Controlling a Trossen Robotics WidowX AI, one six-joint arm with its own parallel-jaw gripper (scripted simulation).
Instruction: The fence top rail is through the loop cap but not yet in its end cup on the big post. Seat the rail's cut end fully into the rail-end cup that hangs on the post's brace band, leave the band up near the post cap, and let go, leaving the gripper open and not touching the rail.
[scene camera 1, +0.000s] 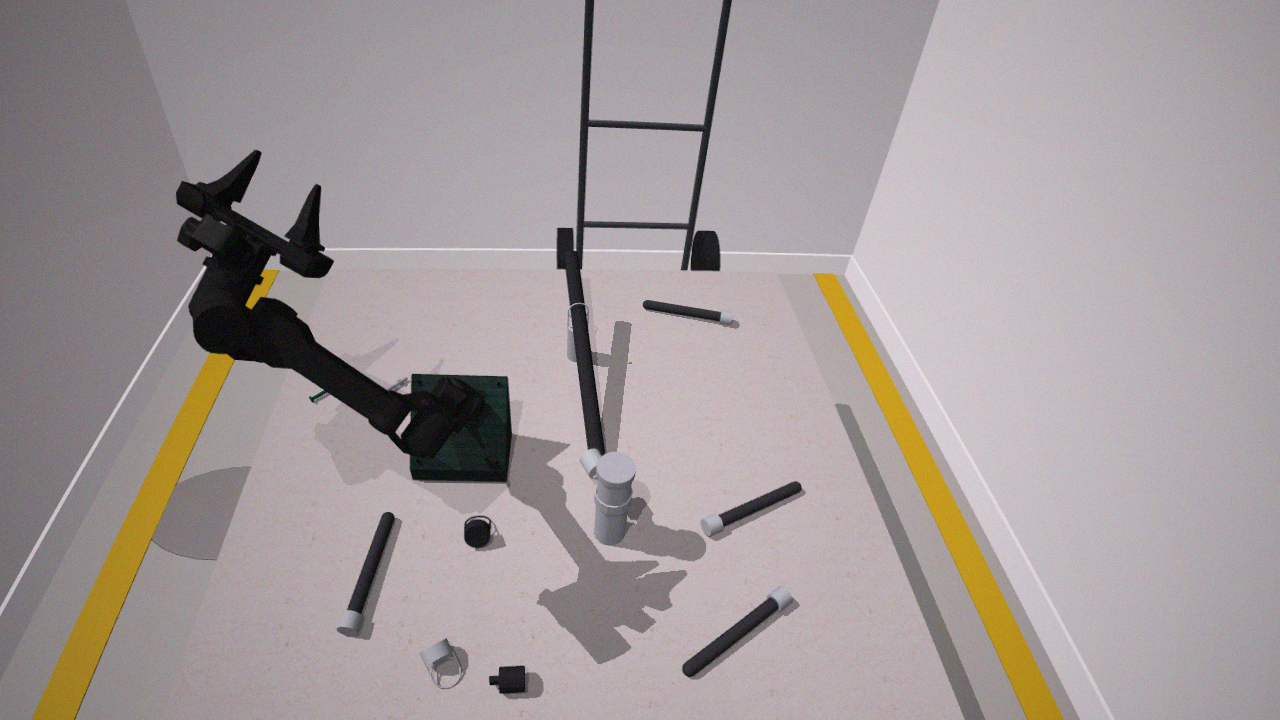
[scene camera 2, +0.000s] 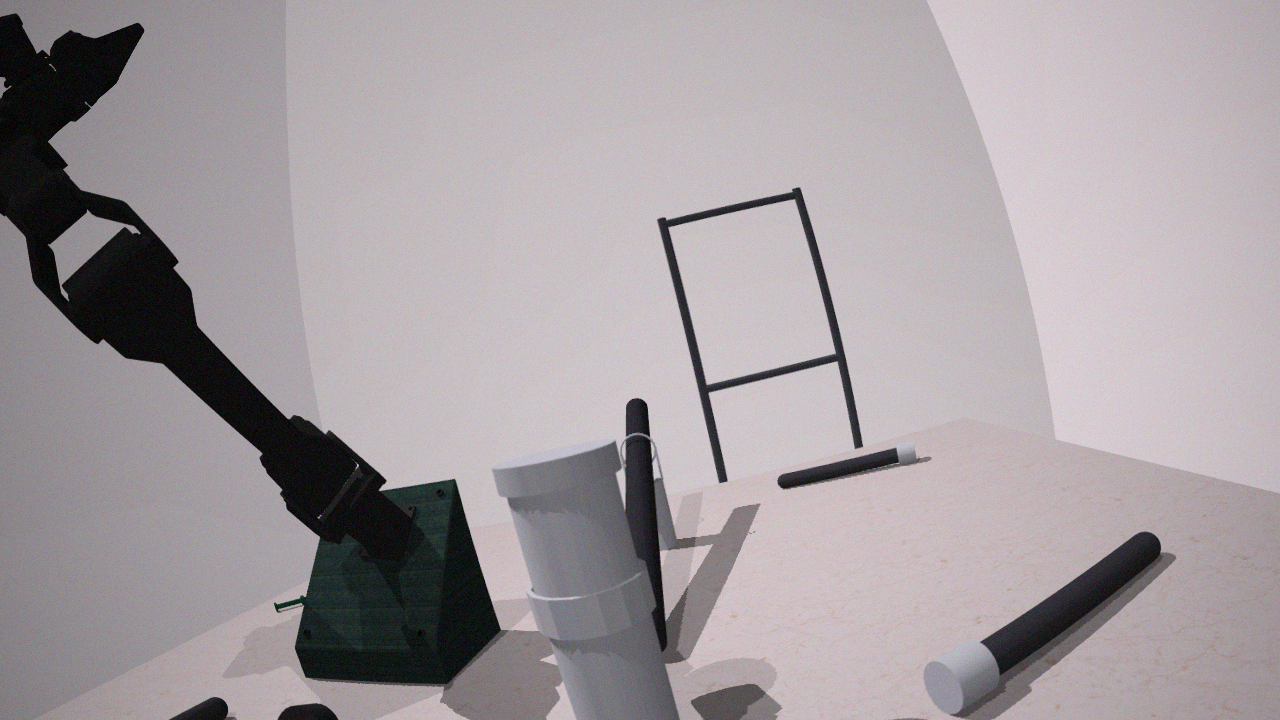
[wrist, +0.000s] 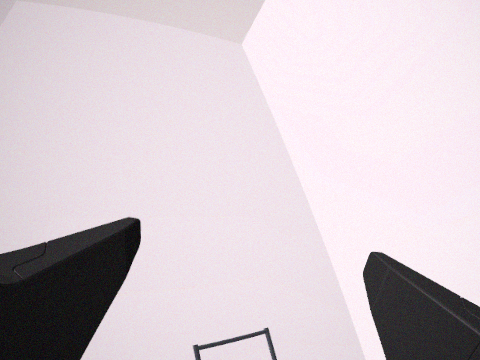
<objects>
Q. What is the gripper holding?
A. Nothing.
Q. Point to the gripper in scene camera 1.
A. At 288, 167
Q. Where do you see a dark top rail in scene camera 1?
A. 593, 429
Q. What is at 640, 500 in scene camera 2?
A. A dark top rail.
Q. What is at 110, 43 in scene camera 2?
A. The gripper.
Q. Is the gripper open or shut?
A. Open.
</objects>
